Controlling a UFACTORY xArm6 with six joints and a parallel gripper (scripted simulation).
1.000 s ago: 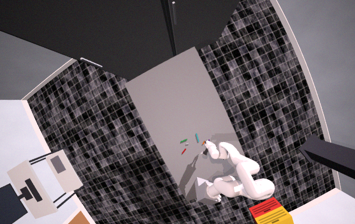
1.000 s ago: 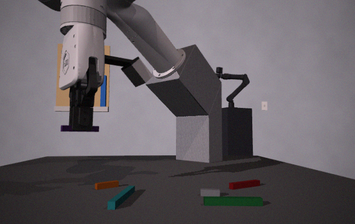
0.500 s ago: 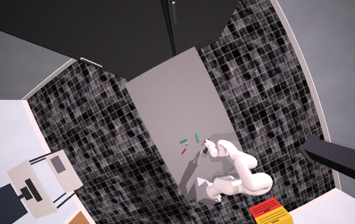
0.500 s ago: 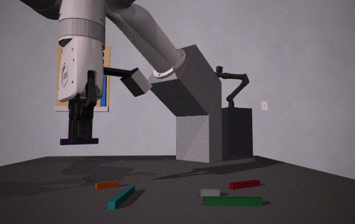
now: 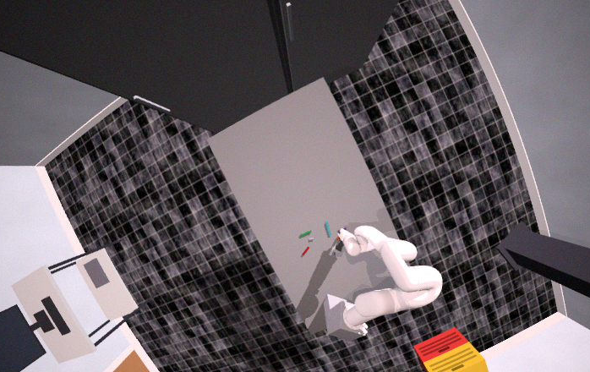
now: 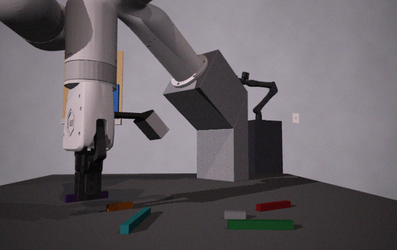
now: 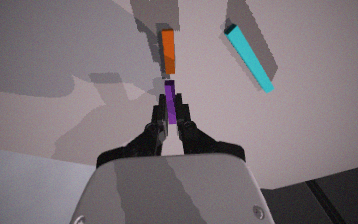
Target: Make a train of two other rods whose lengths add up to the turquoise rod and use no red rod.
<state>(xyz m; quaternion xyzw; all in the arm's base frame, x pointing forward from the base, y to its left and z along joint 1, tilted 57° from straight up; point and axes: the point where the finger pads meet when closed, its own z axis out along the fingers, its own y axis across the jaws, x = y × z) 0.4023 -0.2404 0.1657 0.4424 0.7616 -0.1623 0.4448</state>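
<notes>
Right now my hand is 5 cm to the right of the orange rod, 4 cm above it and 1 cm past it. From my hand the other things lie so: turquoise rod 8 cm ahead, 6 cm to the left, 4 cm below; grey rod 19 cm to the left, 11 cm ahead, 4 cm below; purple rod 2 cm below.
</notes>
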